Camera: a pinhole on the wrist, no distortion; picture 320 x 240 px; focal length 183.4 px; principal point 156.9 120.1 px. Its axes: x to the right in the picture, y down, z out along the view. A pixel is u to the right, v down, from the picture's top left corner.
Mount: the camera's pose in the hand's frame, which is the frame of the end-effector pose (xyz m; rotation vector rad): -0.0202 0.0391 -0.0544 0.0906 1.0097 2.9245
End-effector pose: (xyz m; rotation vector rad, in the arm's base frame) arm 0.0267 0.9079 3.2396 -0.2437 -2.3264 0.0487
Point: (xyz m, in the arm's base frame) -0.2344 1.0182 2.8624
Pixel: 188.2 229.5
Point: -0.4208 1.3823 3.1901
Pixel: 51.1 111.6
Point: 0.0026 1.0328 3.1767
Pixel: 150.4 127.5
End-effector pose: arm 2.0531 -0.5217 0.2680 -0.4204 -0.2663 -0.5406
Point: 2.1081 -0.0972 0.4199
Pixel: 197.0 127.2
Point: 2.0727 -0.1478 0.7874
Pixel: 150.5 224.6
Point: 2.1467 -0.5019 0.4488
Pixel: outside the picture
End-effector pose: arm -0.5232 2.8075 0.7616 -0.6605 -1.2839 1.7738
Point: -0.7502 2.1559 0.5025
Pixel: 310.0 125.9
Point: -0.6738 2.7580 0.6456
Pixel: 125.1 119.8
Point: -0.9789 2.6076 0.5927
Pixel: 143.4 138.1
